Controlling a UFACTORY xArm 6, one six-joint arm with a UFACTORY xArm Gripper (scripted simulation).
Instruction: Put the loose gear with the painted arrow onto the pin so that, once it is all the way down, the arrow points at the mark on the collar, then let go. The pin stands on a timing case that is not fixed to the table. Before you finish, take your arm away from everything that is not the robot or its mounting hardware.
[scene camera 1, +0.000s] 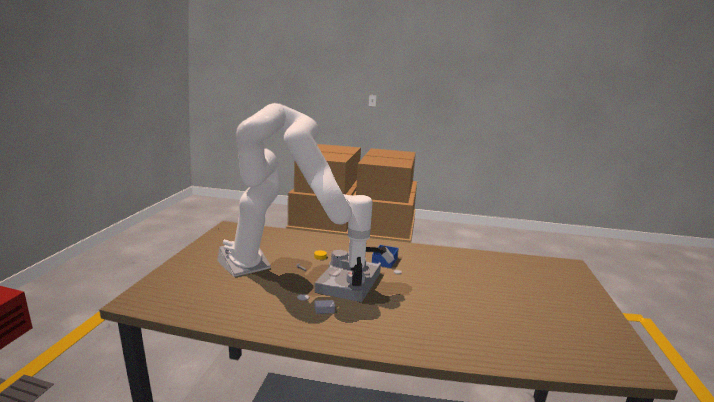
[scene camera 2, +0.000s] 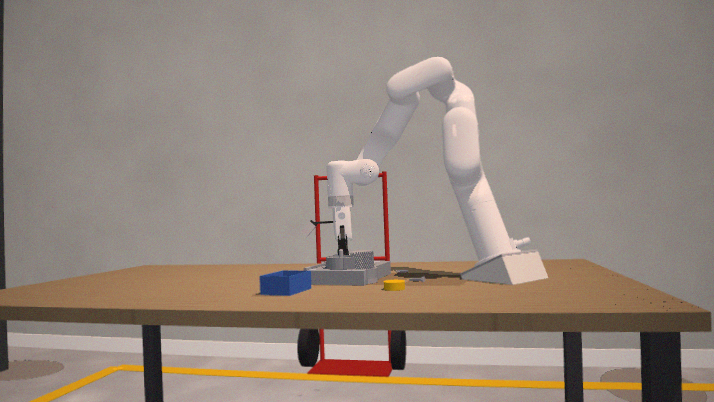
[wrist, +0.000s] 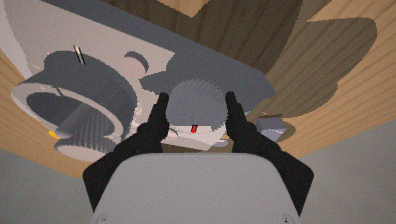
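I can see my gripper (scene camera 1: 355, 280), and the wrist view shows my gripper (wrist: 197, 101) as well. There is a grey timing case (scene camera 2: 358, 268); I also see the grey timing case (scene camera 1: 337, 286), and again the grey timing case (wrist: 71, 63). A toothed gear (wrist: 197, 106) is visible to me. I see a blue bin (scene camera 2: 286, 282) too, but in the wrist view the blue bin is out of frame.
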